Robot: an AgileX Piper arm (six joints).
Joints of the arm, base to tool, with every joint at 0 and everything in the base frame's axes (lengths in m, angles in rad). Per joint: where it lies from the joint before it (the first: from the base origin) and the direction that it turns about. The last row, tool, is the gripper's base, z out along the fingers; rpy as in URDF.
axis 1: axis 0 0 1 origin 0.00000 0.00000 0.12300
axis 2: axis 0 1 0 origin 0.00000 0.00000 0.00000
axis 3: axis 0 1 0 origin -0.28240 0.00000 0.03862
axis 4: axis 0.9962 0 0.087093 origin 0.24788 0.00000 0.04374
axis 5: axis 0 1 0 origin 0.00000 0.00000 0.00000
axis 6: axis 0.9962 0 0.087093 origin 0.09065 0.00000 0.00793
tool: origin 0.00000 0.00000 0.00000 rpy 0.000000 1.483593 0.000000
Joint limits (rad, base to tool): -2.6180..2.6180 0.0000..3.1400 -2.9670..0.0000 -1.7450..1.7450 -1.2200..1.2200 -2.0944..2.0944
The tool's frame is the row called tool.
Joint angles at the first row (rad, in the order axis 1, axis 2, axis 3, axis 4, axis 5, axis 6):
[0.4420, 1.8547, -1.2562, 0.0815, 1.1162, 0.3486]
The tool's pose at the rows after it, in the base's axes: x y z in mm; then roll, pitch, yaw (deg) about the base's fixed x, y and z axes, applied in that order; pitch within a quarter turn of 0, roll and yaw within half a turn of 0:
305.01, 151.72, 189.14, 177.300, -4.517, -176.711
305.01, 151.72, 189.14, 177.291, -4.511, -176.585
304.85, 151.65, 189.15, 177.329, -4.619, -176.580
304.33, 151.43, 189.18, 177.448, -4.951, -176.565
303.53, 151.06, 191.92, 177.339, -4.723, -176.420
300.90, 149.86, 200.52, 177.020, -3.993, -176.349
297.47, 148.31, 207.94, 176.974, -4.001, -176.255
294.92, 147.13, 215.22, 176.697, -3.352, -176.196
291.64, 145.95, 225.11, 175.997, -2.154, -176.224
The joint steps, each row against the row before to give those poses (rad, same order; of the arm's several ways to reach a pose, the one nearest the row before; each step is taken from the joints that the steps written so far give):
[0.0000, 0.0000, 0.0000, 0.0000, 0.0000, 0.0000]
[0.0000, 0.0000, 0.0000, 0.0000, 0.0000, -0.0022]
[0.0000, 0.0001, 0.0000, 0.0000, 0.0020, 0.0000]
[0.0000, -0.0001, 0.0000, 0.0000, 0.0062, 0.0000]
[0.0000, -0.0080, 0.0000, 0.0000, 0.0038, -0.0021]
[0.0000, -0.0253, 0.0000, 0.0000, 0.0114, 0.0000]
[0.0000, -0.0219, 0.0000, 0.0000, 0.0218, 0.0000]
[0.0000, -0.0219, -0.0001, 0.0000, 0.0097, 0.0000]
[0.0000, -0.0300, 0.0000, 0.0038, 0.0061, 0.0000]

